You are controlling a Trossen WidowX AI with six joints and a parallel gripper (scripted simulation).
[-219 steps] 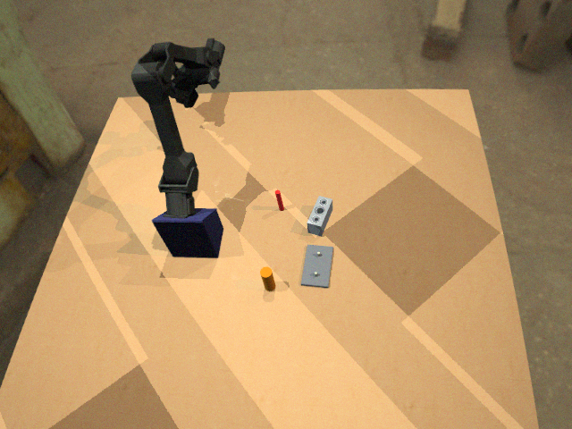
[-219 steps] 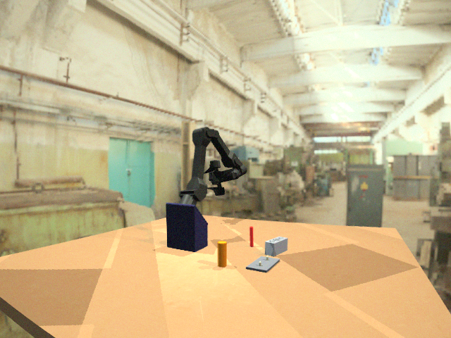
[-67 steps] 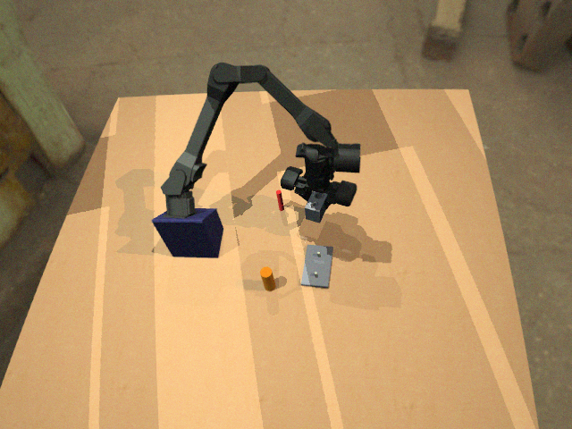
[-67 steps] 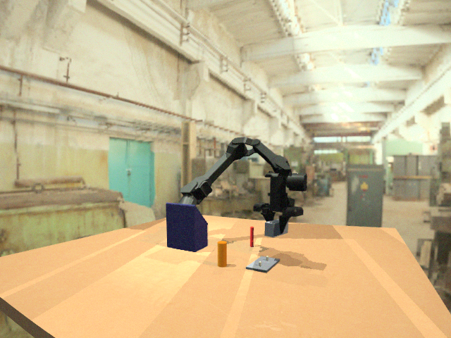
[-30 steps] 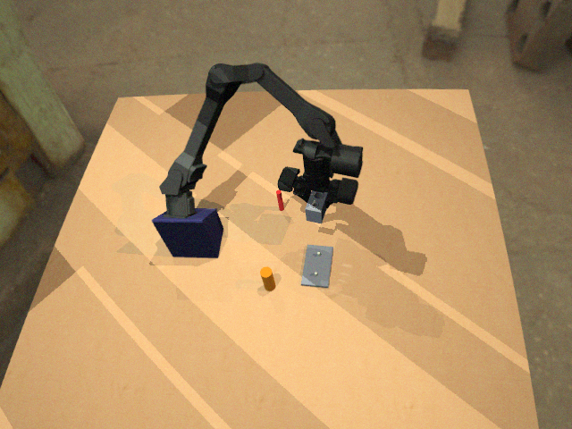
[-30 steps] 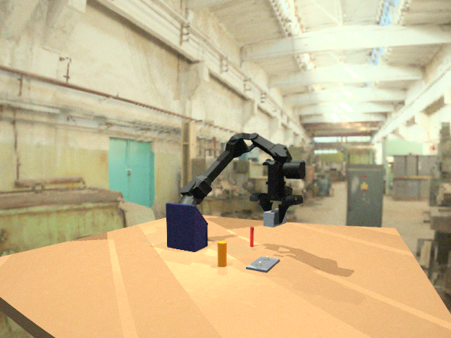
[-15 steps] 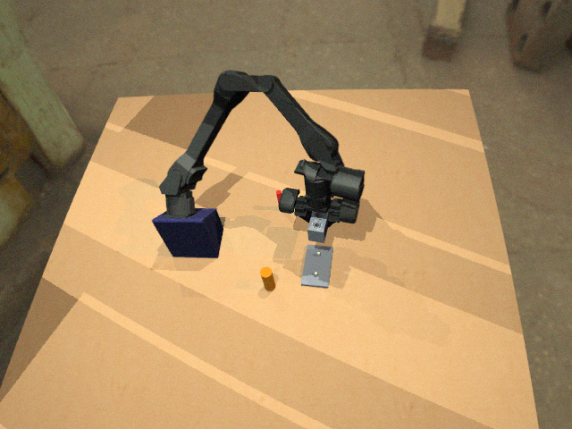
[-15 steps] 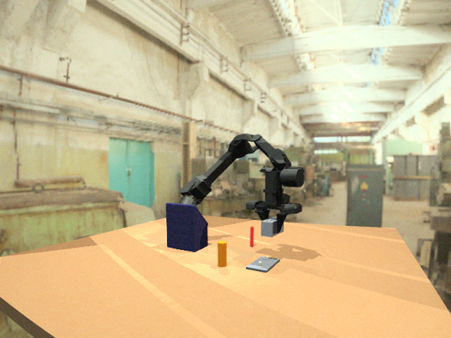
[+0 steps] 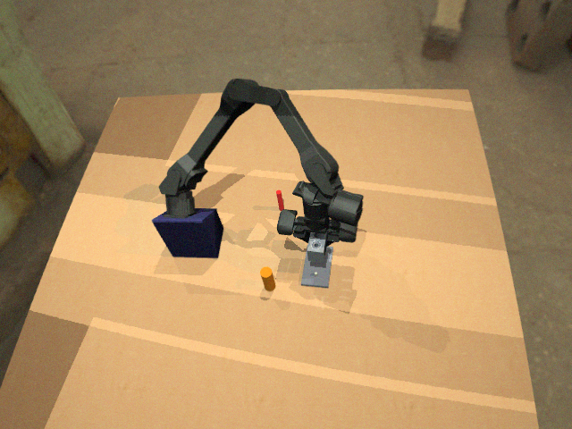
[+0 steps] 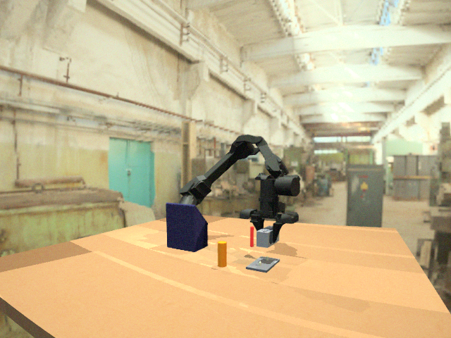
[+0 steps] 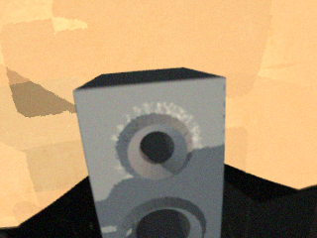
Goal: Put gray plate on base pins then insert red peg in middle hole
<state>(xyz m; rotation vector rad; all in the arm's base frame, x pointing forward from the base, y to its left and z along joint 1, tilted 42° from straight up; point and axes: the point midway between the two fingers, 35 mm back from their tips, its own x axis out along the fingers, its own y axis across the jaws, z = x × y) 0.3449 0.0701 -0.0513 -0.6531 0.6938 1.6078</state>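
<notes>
Right now the flat gray base is 20 mm to the right of my gripper tip and 70 mm below it. The rest, counted from my gripper tip: gray plate 30 mm above; red peg 140 mm behind, 140 mm to the left, 30 mm below; orange cylinder 110 mm behind, 100 mm to the right, 30 mm below.
</notes>
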